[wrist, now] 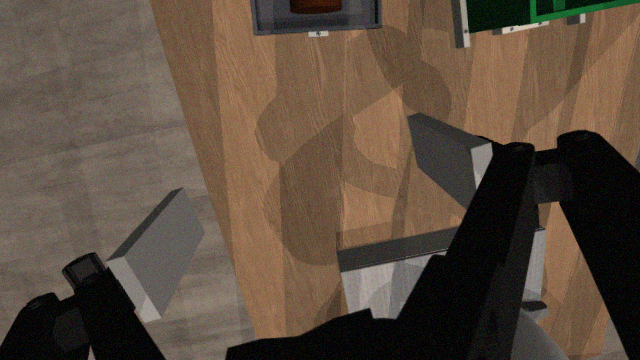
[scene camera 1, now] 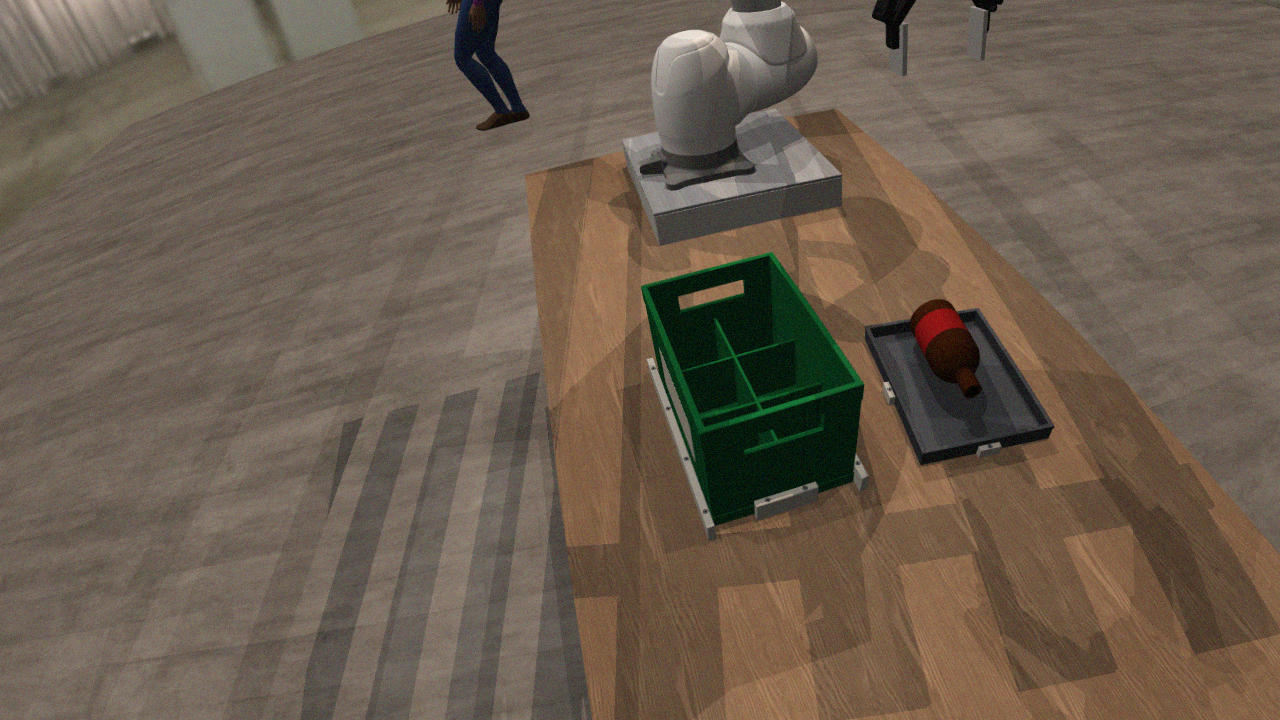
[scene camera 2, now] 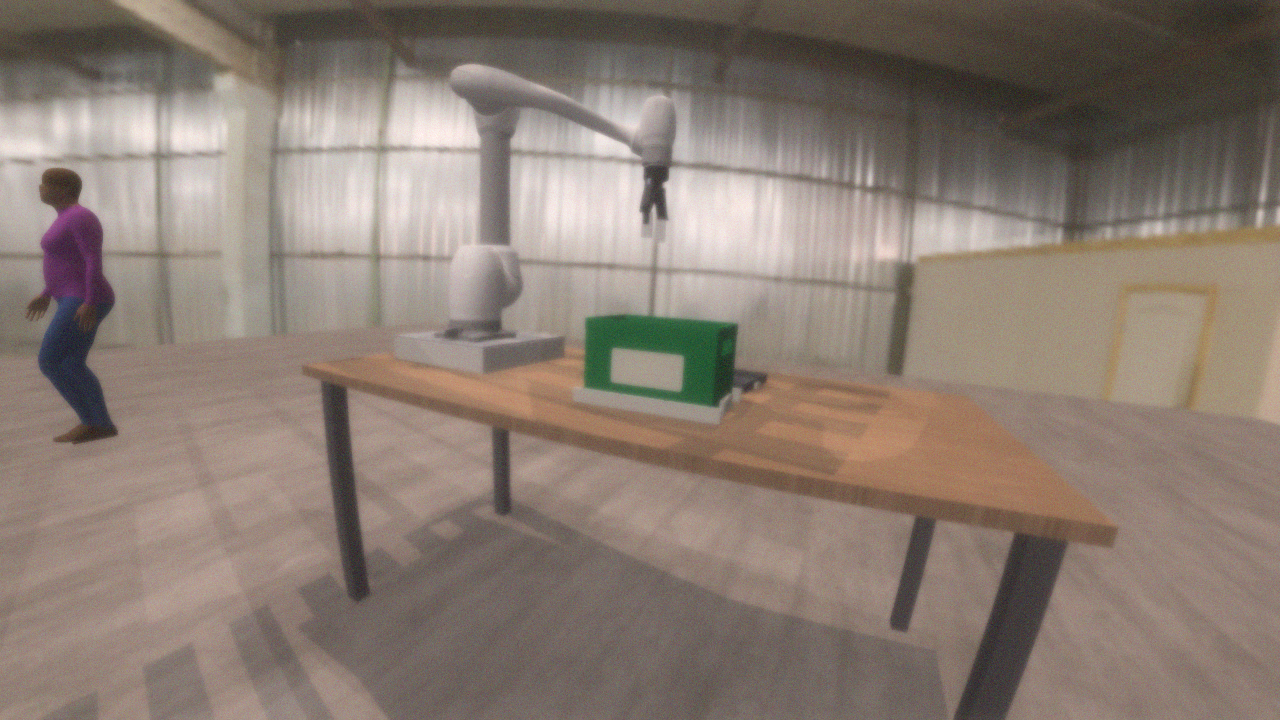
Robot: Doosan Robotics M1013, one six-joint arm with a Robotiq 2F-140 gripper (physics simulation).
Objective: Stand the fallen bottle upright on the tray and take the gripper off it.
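Where they show: gripper, fingertip midpoint: (wrist: pixel 301 176) (scene camera 1: pixel 937 64) (scene camera 2: pixel 653 239); arm's base at its link origin: (scene camera 1: pixel 701 163) (scene camera 2: pixel 475 337).
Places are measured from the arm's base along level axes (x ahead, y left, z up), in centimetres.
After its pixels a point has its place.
Note:
The brown bottle (scene camera 1: pixel 946 344) @(x 66.7, y 17.5, z 0.2 cm) (wrist: pixel 316 6) @(x 58.0, y 20.7, z 0.5 cm) with a red label lies on its side on the dark grey tray (scene camera 1: pixel 1006 407) @(x 74.9, y 24.0, z -6.6 cm) (wrist: pixel 352 25) @(x 55.2, y 15.5, z -4.6 cm). In scene camera 1 its neck points toward the front of the view. In the wrist view, part of it shows at the top edge. In scene camera 2 a small part of the tray (scene camera 2: pixel 751 379) @(x 77.5, y 25.6, z -6.7 cm) shows behind the crate, and the bottle does not show. My gripper (scene camera 1: pixel 938 49) @(x 45.3, y 25.6, z 31.1 cm) (scene camera 2: pixel 653 232) @(x 45.3, y 25.6, z 31.1 cm) (wrist: pixel 301 176) @(x 45.3, y 25.6, z 31.1 cm) is open, with nothing between its fingers. It hangs high above the table level, apart from the bottle, on the robot-base side of the tray.
A green crate (scene camera 1: pixel 778 470) @(x 78.8, y -11.3, z 0.0 cm) (scene camera 2: pixel 707 358) @(x 77.5, y -19.8, z 4.7 cm) (wrist: pixel 495 15) @(x 52.9, y -2.3, z 3.1 cm) with dividers stands beside the tray, with pale locating strips around its base. The grey base block (scene camera 1: pixel 751 217) @(x 16.3, y 5.1, z -5.4 cm) (scene camera 2: pixel 487 355) @(x 16.3, y -11.8, z -2.4 cm) (wrist: pixel 370 287) @(x 11.9, y 19.5, z 0.0 cm) carries the arm. A person (scene camera 1: pixel 483 58) (scene camera 2: pixel 76 259) stands on the floor away from the table.

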